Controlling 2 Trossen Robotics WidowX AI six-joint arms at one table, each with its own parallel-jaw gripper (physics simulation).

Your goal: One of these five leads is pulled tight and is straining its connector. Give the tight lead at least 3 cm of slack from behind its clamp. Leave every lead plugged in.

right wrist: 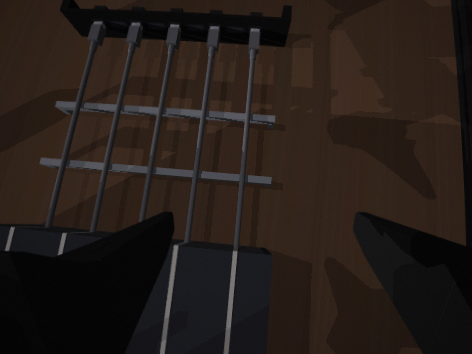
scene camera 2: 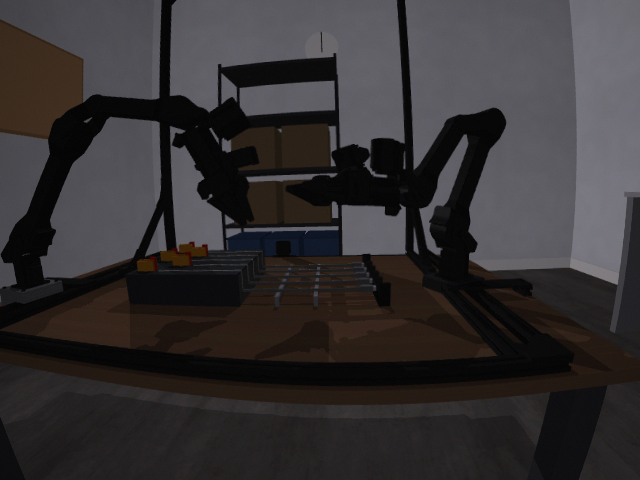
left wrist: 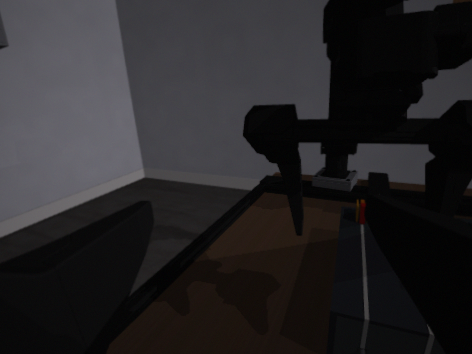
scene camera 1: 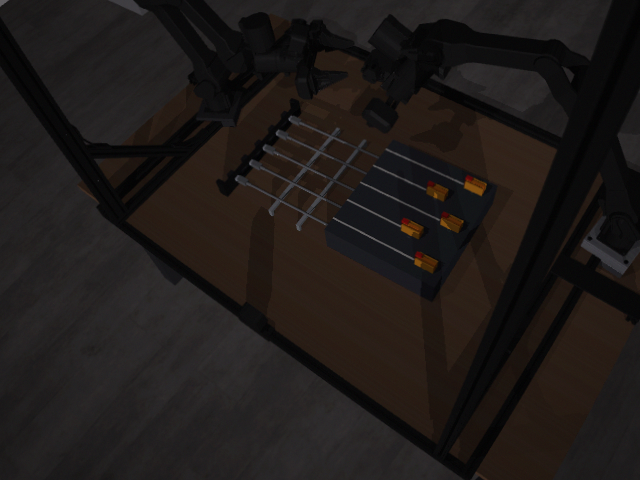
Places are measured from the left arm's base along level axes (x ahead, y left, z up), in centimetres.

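Pixels of known places: left gripper, between the fingertips: (scene camera 2: 293, 186) (left wrist: 259, 208) (scene camera 1: 351, 58); right gripper, between the fingertips: (right wrist: 263, 221) (scene camera 2: 248, 223) (left wrist: 362, 242); left arm's base, origin of its link: (scene camera 2: 453, 276) (scene camera 1: 219, 104); right arm's base, origin of its link: (scene camera 2: 30, 284) (left wrist: 335, 174) (scene camera 1: 617, 237).
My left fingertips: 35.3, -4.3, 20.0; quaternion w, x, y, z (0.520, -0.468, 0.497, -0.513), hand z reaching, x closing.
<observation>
Ahead of a thing's pixels: the offset from my left fingertips to its top centre, as dx, dy, dz. "pt": to the spot under its first point.
Five thin grey leads run side by side from plugs in a black connector bar (scene camera 1: 225, 187) (scene camera 2: 383, 293) over two grey rails and onto a dark block @(+15.1, -25.4, -16.1) (scene camera 1: 372, 254) (scene camera 2: 186, 289) (right wrist: 250, 300). On the block each pale lead ends at an orange clamp with a red part; the nearest clamp @(pt +18.5, -39.1, -14.2) (scene camera 1: 425, 262) is at the front. All five plugs sit at the bar. All leads look straight; I cannot tell which is tight. My left gripper (scene camera 1: 350, 57) (scene camera 2: 290, 189) (left wrist: 259, 208) is open, high beyond the bar's far end. My right gripper (scene camera 2: 247, 220) (right wrist: 263, 221) is open above the block's far edge, touching no lead.
The two grey rails @(pt -9.8, -14.4, -20.7) (scene camera 1: 305, 170) (right wrist: 225, 118) stand crosswise under the leads, between bar and block. A black frame (scene camera 2: 310, 373) edges the table, with upright posts at its corners. The two arms reach toward each other over the table's far side in scene camera 1.
</observation>
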